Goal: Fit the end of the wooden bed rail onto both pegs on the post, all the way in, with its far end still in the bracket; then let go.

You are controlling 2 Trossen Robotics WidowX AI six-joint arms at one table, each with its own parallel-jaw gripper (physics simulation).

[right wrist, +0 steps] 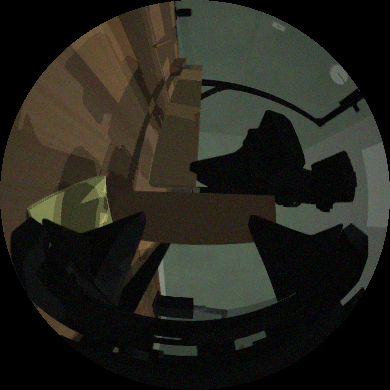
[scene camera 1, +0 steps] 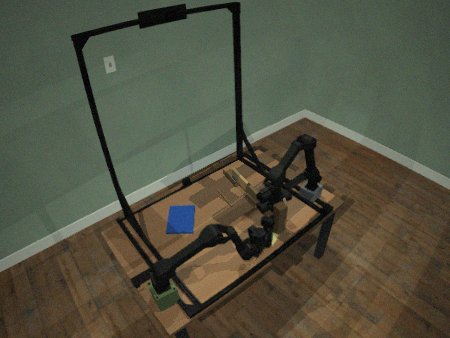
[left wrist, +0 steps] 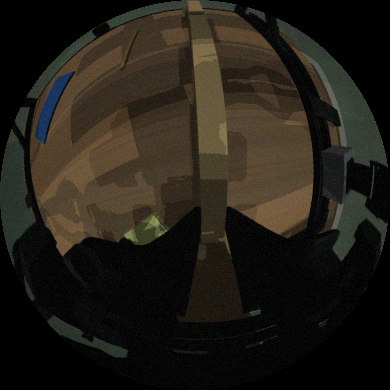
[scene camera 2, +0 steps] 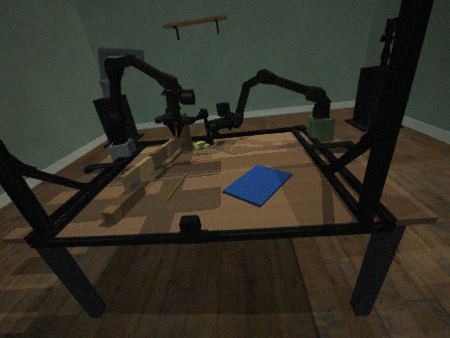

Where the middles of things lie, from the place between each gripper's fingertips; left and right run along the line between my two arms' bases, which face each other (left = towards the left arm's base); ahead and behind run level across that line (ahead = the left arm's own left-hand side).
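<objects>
Post with two pegs (left wrist: pixel 201 253): from my left hand 6 cm ahead, 2 cm to the right, 1 cm above. From my left hand also: upright wooden post (right wrist: pixel 171 217), 6 cm ahead, 2 cm to the right, 1 cm above; wooden bed rail (left wrist: pixel 210 135), 19 cm behind, 3 cm to the left, 2 cm below; blue mat (scene camera 2: pixel 256 186), 36 cm to the right, 35 cm behind, 8 cm below. Wooden bed rail, by its middle: nearer to my left hand than to my right hand.
From my right hand: post with two pegs, 4 cm to the left; upright wooden post, 1 cm ahead, 4 cm to the left; wooden bed rail, 25 cm behind, 10 cm to the left, 3 cm below; blue mat, 41 cm behind, 30 cm to the right, 9 cm below. Blue mat: farthest from my right hand of the things named here, going by their middles.
</objects>
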